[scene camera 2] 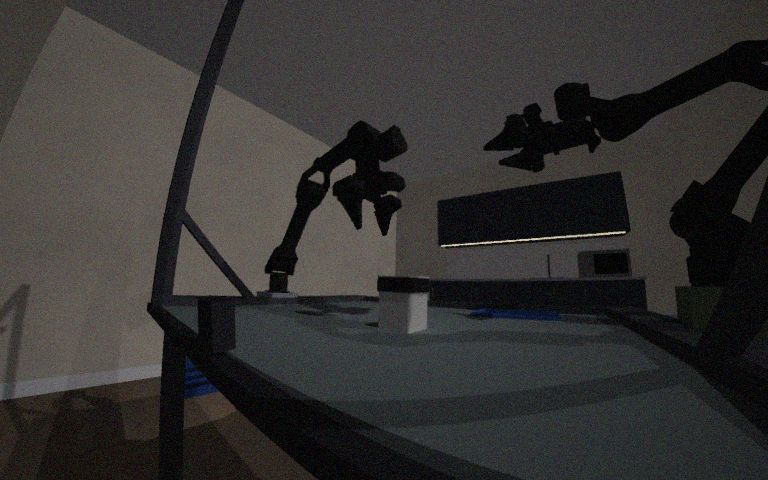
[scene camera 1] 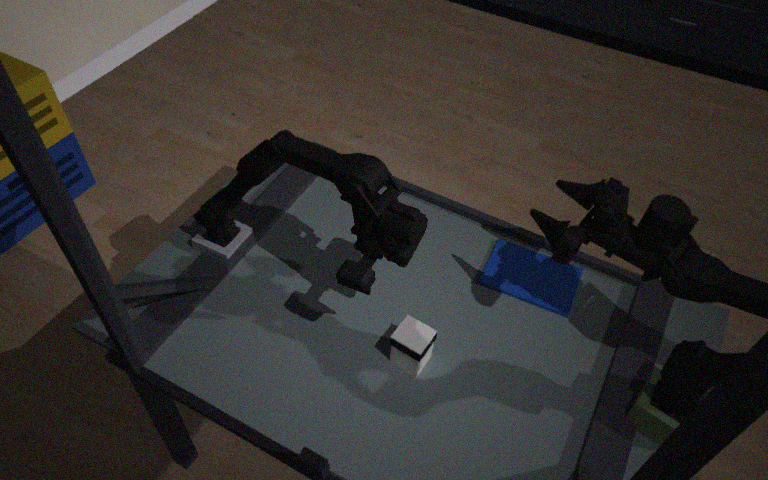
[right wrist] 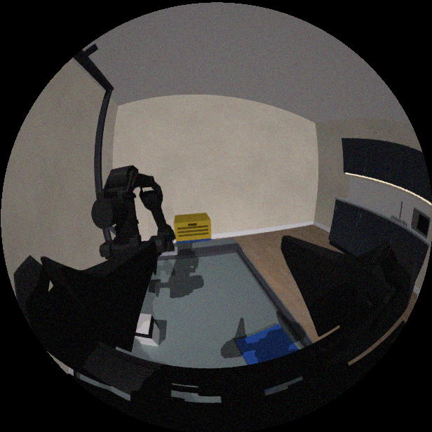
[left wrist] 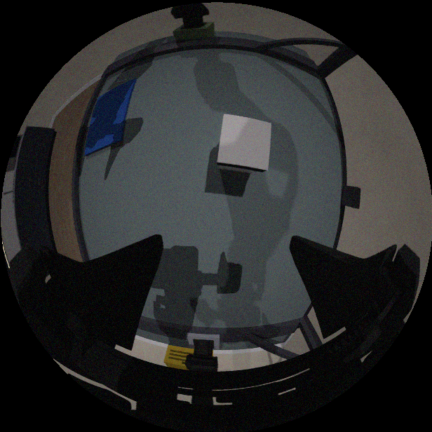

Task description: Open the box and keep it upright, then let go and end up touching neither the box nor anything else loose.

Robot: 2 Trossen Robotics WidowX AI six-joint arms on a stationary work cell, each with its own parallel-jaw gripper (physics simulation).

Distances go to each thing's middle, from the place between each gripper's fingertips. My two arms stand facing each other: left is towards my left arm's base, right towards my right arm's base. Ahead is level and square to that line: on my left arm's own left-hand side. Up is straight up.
Right now the flat blue panel (scene camera 1: 527, 275) is 15 cm ahead of my right hand, 2 cm to the right of it and 39 cm below it. Round my right hand: green object (scene camera 1: 642, 413) (8 cm behind, 34 cm to the right, 34 cm below).
I see my left gripper 29 cm short of the flat blue panel, 26 cm to the left of it and 19 cm above it. Round my left hand: green object 6 cm ahead, 58 cm to the right, 14 cm below.
